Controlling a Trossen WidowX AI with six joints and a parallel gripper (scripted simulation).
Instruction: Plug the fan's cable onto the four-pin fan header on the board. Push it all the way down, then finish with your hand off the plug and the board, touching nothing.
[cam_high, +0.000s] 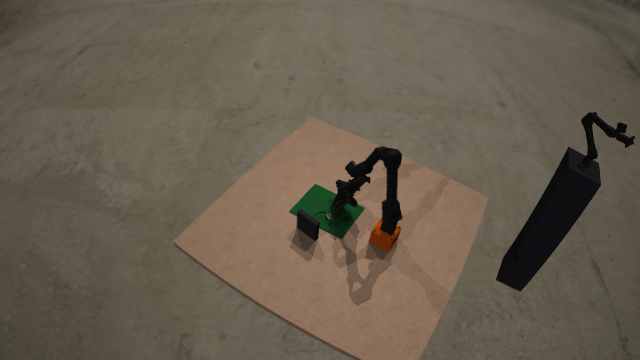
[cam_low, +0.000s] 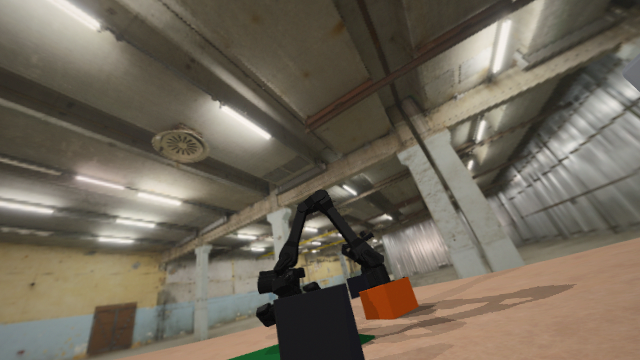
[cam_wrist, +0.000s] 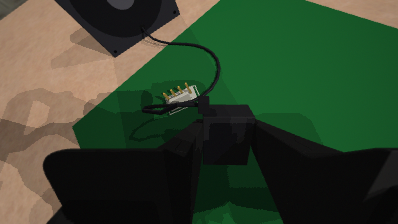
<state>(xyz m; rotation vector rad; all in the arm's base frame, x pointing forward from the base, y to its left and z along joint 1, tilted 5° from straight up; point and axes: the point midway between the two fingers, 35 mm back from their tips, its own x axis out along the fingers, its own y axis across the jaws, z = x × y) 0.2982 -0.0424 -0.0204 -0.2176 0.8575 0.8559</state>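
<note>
Now: gripper tip 50 mm above the green board, 20 mm to the right of it and 20 mm short of it. The rest, counted from my gripper tip: black fan 200 mm to the left, 20 mm ahead, 20 mm above; then black fan plug 10 mm to the right, 10 mm behind; then white four-pin header 60 mm to the left, 40 mm below, 10 mm behind.
</note>
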